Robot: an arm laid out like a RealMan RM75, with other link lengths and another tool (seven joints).
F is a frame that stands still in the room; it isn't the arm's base.
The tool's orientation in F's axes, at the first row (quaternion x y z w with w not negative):
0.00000, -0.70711, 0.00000, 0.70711
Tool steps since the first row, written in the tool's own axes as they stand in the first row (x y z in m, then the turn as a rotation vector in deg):
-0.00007, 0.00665, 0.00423, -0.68, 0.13, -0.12
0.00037, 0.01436, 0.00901, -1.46, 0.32, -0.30
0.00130, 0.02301, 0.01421, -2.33, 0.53, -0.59
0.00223, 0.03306, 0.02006, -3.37, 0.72, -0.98
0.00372, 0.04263, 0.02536, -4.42, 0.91, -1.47
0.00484, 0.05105, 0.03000, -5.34, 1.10, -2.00
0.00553, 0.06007, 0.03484, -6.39, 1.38, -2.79
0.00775, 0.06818, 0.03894, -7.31, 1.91, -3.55
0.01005, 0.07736, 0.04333, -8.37, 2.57, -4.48
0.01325, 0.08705, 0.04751, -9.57, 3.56, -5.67
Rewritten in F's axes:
-0.00423, 0.00665, -0.00007, 0.12, 0.13, -0.68
-0.00901, 0.01436, 0.00037, 0.30, 0.32, -1.46
-0.01421, 0.02301, 0.00130, 0.59, 0.53, -2.33
-0.02006, 0.03306, 0.00223, 0.98, 0.72, -3.37
-0.02536, 0.04263, 0.00372, 1.47, 0.91, -4.42
-0.03000, 0.05105, 0.00484, 2.00, 1.10, -5.34
-0.03484, 0.06007, 0.00553, 2.79, 1.38, -6.39
-0.03894, 0.06818, 0.00775, 3.55, 1.91, -7.31
-0.04333, 0.07736, 0.01005, 4.48, 2.57, -8.37
-0.04751, 0.08705, 0.01325, 5.67, 3.56, -9.57

